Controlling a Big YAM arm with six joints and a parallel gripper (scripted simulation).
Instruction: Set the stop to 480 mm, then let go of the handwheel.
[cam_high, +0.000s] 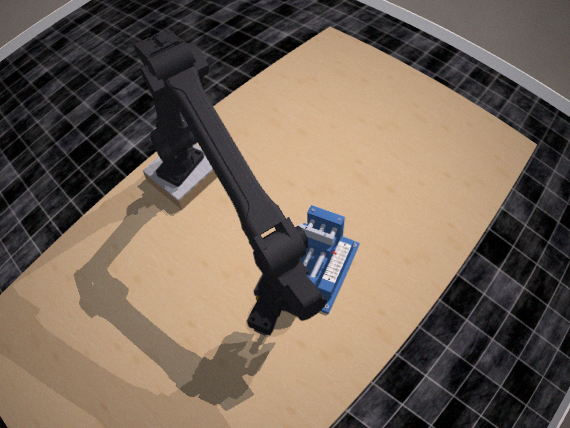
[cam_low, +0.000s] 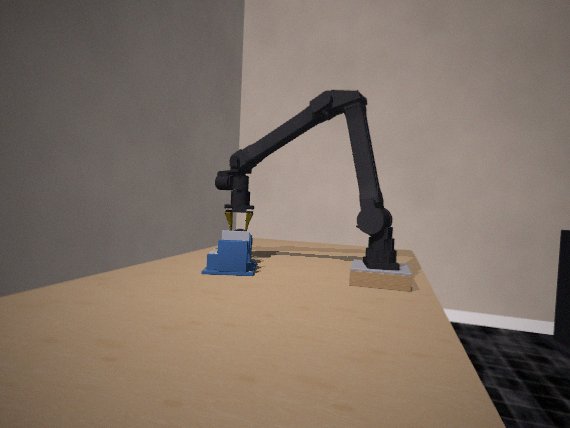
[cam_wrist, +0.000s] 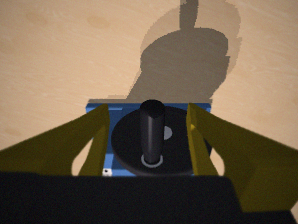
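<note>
Now: hand 10 mm to the right of the black handwheel handle. Round my hand: sliding stop block: 180 mm to the left, 20 mm below, 20 mm behind; black handwheel: 30 mm to the left, 10 mm below, 10 mm behind.
</note>
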